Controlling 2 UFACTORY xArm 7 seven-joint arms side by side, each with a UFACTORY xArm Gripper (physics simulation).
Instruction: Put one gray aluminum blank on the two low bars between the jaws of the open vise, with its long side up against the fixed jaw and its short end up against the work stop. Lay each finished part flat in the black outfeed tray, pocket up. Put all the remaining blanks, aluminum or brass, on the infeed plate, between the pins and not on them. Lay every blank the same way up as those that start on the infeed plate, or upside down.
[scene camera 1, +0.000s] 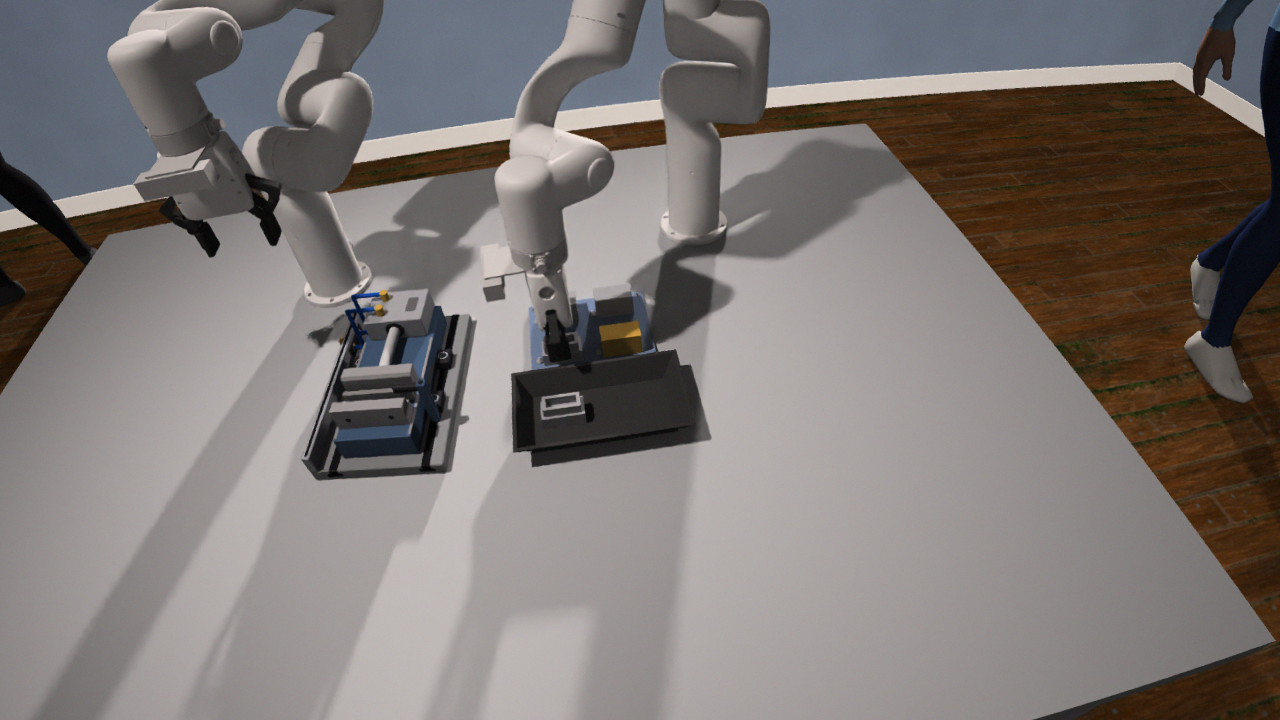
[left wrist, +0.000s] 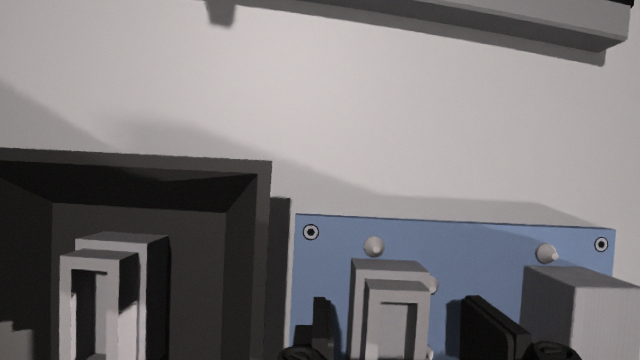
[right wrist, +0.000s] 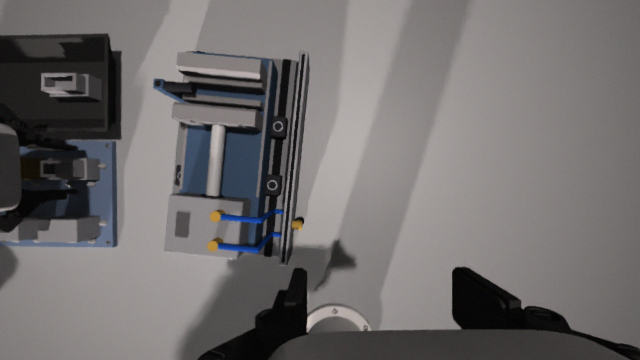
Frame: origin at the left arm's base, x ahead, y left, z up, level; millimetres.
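Seen in the pictures: left gripper, fingertip midpoint: (scene camera 1: 558, 344) (left wrist: 395, 329) (right wrist: 68, 170); right gripper, fingertip midpoint: (scene camera 1: 245, 245) (right wrist: 379, 292); left arm's base at its link origin: (scene camera 1: 693, 225); right arm's base at its link origin: (scene camera 1: 338, 285).
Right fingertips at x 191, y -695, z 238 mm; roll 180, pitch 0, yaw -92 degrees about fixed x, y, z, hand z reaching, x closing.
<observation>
Pixels of each thing's top centre, then the offset from my right fingertips to it.
- blue infeed plate at its top centre: (scene camera 1: 590, 333) (right wrist: 54, 194) 460 mm left, 61 mm ahead, 230 mm down
- brass blank at its top centre: (scene camera 1: 620, 330) 503 mm left, 103 mm ahead, 194 mm down
- vise's fixed jaw at its top centre: (scene camera 1: 366, 404) (right wrist: 218, 64) 147 mm left, 208 mm ahead, 142 mm down
- work stop at its top centre: (scene camera 1: 404, 384) (right wrist: 177, 85) 197 mm left, 185 mm ahead, 142 mm down
- vise's rear block at its top centre: (right wrist: 202, 226) (scene camera 1: 396, 305) 175 mm left, 15 mm ahead, 142 mm down
My left gripper (scene camera 1: 556, 351) (left wrist: 395, 329) is open, its fingers on either side of a finished part (left wrist: 390, 285) (right wrist: 91, 170) that lies pocket up on the blue infeed plate (left wrist: 480, 245) (right wrist: 107, 200). Another finished part (scene camera 1: 563, 405) (left wrist: 112, 240) (right wrist: 91, 89) lies pocket up in the black outfeed tray (scene camera 1: 635, 416) (left wrist: 264, 260). Gray blanks (scene camera 1: 613, 300) (left wrist: 547, 310) (right wrist: 75, 229) and a brass blank (scene camera 1: 620, 337) (right wrist: 31, 168) are on the plate. The vise's fixed jaw (scene camera 1: 368, 411) (right wrist: 220, 65) and moving jaw (scene camera 1: 378, 376) (right wrist: 215, 114) stand apart; no blank shows between them. My right gripper (scene camera 1: 238, 240) (right wrist: 379, 292) is open and empty, high up.
The work stop (right wrist: 177, 87) reaches toward the gap between the jaws. Blue nozzles with yellow tips (right wrist: 240, 218) rise at the vise's rear block (scene camera 1: 407, 313) (right wrist: 200, 235). Pins (left wrist: 374, 246) stand on the plate. The tray's walls are close to the plate.
</observation>
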